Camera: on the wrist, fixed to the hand. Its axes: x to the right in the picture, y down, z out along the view.
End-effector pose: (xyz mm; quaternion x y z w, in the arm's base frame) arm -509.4 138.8 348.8 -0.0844 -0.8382 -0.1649 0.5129
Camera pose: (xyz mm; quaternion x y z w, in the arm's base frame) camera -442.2 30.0 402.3 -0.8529 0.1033 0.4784 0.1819
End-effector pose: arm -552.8 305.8 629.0 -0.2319 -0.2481 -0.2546 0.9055
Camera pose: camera -539.6 181.0 570.1 -0.2761 0.2635 0.8895 0.2514
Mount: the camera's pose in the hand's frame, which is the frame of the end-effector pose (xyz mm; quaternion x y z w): 19.6 -70.3 -117.9 0.0381 -0.0244 -0.9990 0.0002
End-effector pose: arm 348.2 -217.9 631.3 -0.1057 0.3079 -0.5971 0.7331
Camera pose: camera 225.0 -229.9 568.8 0.2943 0.1462 0.7416 0.5848
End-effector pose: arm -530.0 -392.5 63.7 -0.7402 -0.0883 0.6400 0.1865
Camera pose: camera -403.6 -340.2 86.3 0.1108 -0.7196 -0.1648 0.6654
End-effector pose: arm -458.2 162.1 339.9 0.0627 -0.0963 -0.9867 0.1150
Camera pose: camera -475.0 203.8 208.7 -0.0765 -0.0222 0.1129 0.9904
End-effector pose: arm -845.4 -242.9 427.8 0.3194 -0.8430 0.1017 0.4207
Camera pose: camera -734.2 -254.4 509.9 0.8607 0.3125 -0.3959 0.0689
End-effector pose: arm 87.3 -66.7 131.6 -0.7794 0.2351 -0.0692 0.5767
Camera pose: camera 80.0 -161.8 232.2 0.2147 0.7952 0.5660 0.0336
